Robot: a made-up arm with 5 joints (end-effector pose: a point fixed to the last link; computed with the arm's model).
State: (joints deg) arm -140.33 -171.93 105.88 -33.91 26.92
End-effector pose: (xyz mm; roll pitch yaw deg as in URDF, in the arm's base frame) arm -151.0 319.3 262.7 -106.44 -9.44 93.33
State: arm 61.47 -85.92 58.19 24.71 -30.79
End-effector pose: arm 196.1 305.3 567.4 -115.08 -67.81 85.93
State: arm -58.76 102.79 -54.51 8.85 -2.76
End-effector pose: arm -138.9 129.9 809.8 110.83 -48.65 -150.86
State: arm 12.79 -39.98 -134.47 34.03 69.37
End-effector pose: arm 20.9 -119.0 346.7 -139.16 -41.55 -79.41
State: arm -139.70 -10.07 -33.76 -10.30 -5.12
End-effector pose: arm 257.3 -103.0 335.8 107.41 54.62 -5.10
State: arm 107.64 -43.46 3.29 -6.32 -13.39
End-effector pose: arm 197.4 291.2 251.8 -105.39 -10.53 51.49
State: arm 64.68 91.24 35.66 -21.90 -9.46
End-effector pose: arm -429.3 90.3 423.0 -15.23 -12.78 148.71
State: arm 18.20 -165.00 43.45 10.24 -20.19
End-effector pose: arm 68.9 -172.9 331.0 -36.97 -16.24 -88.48
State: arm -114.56 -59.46 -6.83 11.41 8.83
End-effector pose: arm 305.2 22.2 377.5 108.18 50.74 21.21
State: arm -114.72 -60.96 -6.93 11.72 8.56
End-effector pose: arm 304.7 31.1 376.0 108.87 50.81 22.85
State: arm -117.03 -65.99 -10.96 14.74 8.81
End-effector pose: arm 300.8 74.8 379.6 110.10 49.25 30.91
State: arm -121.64 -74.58 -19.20 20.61 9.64
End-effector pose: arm 282.6 149.5 404.5 110.03 43.53 43.65
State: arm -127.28 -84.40 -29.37 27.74 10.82
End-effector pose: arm 243.3 218.9 459.8 106.29 33.13 54.87
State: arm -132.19 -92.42 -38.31 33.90 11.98
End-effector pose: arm 196.9 252.9 522.4 100.75 21.94 61.81
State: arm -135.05 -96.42 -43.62 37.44 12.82
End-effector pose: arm 167.3 259.0 560.1 96.84 14.97 64.84
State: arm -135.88 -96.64 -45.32 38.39 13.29
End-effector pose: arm 160.9 257.8 568.9 95.53 13.30 65.22
